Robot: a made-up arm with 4 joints. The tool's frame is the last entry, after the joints.
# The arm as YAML. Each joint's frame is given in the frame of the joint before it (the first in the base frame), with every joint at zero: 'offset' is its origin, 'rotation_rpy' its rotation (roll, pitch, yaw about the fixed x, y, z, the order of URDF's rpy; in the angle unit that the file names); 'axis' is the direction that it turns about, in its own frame. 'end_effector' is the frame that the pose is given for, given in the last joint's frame.
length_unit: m
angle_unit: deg
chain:
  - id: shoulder
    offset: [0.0, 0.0, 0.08]
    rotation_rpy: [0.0, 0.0, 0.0]
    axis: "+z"
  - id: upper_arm
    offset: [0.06, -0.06, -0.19]
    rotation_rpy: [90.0, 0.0, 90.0]
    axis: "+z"
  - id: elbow
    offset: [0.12, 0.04, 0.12]
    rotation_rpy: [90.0, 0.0, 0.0]
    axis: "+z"
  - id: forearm
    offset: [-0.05, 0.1, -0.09]
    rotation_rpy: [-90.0, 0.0, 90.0]
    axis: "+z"
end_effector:
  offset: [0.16, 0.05, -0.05]
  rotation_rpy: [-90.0, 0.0, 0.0]
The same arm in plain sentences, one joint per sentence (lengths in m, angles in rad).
The arm has four revolute joints in a row. What follows holds with every joint at zero, and every direction is one of the base frame's.
The first joint sits 0.08 m along +z from the base frame's origin and rotates about +z.
The second joint sits 0.06 m along +x and 0.06 m along -y and 0.19 m along -z from the first joint and rotates about +x.
The third joint sits 0.12 m along +x and 0.12 m along +y and 0.04 m along +z from the second joint and rotates about -z.
The fourth joint sits 0.1 m along +x and 0.05 m along -y and 0.09 m along +z from the third joint and rotates about -y.
The tool frame, which is the frame that the pose is given for, sits 0.16 m along +x and 0.05 m along +y and 0.05 m along +z from the fourth joint; its axes are parallel to the base frame's.

